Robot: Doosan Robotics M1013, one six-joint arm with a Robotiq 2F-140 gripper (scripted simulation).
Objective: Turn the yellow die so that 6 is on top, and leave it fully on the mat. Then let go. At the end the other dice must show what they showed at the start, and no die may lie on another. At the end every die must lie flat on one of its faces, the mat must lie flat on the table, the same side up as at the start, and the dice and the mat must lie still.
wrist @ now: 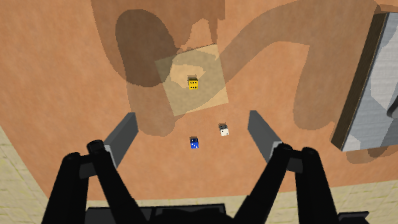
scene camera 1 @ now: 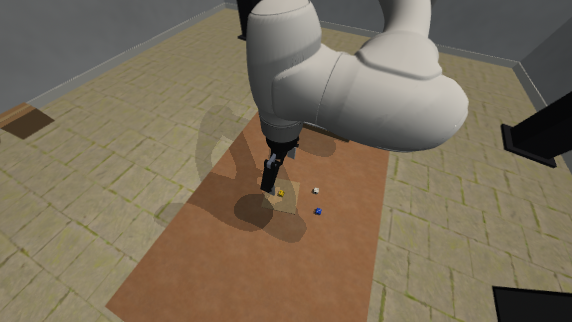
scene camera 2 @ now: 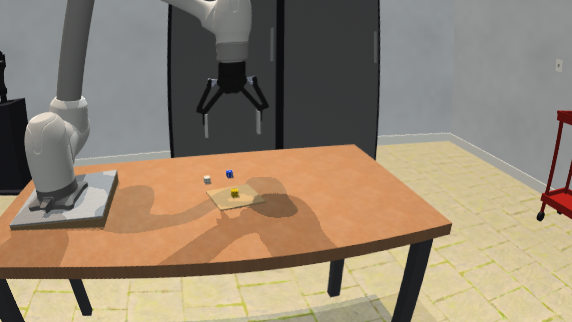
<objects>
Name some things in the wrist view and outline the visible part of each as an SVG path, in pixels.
The gripper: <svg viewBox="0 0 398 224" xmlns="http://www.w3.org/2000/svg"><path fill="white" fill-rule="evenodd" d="M318 151L311 147L303 147L302 151L294 150L290 145L282 142L256 110L250 110L247 130L267 165L250 195L246 196L233 218L220 212L219 208L204 208L193 212L180 209L163 209L162 214L156 215L147 221L116 170L138 133L135 112L129 112L104 141L94 140L86 145L88 155L81 156L79 152L73 152L63 158L41 224L85 224L89 177L96 175L116 224L265 224L286 171L295 172L299 224L340 224Z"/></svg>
A tan mat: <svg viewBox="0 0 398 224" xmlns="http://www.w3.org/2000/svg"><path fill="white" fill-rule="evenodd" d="M217 43L155 61L174 116L229 103ZM189 79L198 79L198 89L189 89Z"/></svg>
</objects>
